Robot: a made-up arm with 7 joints. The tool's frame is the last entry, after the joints.
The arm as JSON. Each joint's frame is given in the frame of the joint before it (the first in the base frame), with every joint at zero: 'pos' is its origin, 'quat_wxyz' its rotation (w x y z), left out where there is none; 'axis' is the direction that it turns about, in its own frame. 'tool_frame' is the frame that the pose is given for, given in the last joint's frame.
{
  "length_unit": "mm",
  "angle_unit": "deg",
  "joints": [
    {
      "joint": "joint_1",
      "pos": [
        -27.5,
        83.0,
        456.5
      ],
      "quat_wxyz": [
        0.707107,
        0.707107,
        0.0,
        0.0
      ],
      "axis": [
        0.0,
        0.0,
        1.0
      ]
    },
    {
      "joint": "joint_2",
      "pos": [
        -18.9,
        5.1,
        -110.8
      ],
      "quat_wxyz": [
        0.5,
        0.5,
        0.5,
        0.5
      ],
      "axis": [
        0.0,
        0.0,
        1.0
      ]
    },
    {
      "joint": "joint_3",
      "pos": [
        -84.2,
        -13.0,
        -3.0
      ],
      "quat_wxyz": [
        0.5,
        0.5,
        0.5,
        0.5
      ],
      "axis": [
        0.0,
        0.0,
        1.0
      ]
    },
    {
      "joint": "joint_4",
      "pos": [
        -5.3,
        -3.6,
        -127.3
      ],
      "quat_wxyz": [
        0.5,
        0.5,
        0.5,
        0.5
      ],
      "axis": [
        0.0,
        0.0,
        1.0
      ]
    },
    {
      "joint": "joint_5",
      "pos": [
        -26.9,
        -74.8,
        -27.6
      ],
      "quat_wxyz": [
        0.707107,
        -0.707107,
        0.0,
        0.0
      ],
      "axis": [
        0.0,
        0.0,
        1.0
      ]
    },
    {
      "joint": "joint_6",
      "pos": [
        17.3,
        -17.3,
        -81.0
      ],
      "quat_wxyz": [
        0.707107,
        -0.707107,
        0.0,
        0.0
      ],
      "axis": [
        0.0,
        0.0,
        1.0
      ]
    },
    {
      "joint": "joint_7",
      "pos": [
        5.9,
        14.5,
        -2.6
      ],
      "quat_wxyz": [
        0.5,
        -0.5,
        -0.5,
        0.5
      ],
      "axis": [
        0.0,
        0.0,
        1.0
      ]
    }
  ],
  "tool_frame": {
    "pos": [
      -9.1,
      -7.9,
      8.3
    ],
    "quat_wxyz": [
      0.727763,
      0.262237,
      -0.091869,
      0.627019
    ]
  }
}
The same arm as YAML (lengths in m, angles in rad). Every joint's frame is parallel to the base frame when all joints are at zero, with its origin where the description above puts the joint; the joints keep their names.
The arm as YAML. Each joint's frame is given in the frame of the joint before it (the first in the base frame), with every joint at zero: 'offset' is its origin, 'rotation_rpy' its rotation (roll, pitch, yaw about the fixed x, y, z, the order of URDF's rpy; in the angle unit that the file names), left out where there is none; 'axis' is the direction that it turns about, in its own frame. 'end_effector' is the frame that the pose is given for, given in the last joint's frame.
length_unit: m
angle_unit: rad
chain:
  - id: joint_1
    offset: [-0.0275, 0.083, 0.4565]
    axis: "-y"
  - id: joint_2
    offset: [-0.0189, 0.1108, 0.0051]
    axis: "+x"
  - id: joint_3
    offset: [-0.003, 0.013, -0.0842]
    axis: "+z"
  - id: joint_4
    offset: [-0.0036, 0.0053, -0.1273]
    axis: "-y"
  - id: joint_5
    offset: [-0.0269, 0.0276, -0.0748]
    axis: "+z"
  - id: joint_6
    offset: [0.0173, -0.0173, -0.081]
    axis: "+y"
  - id: joint_7
    offset: [0.0059, -0.0026, -0.0145]
    axis: "-x"
end_effector:
  offset: [-0.0083, 0.0079, 0.0091]
  rotation_rpy: [1.7712, 0.1981, -2.0621]

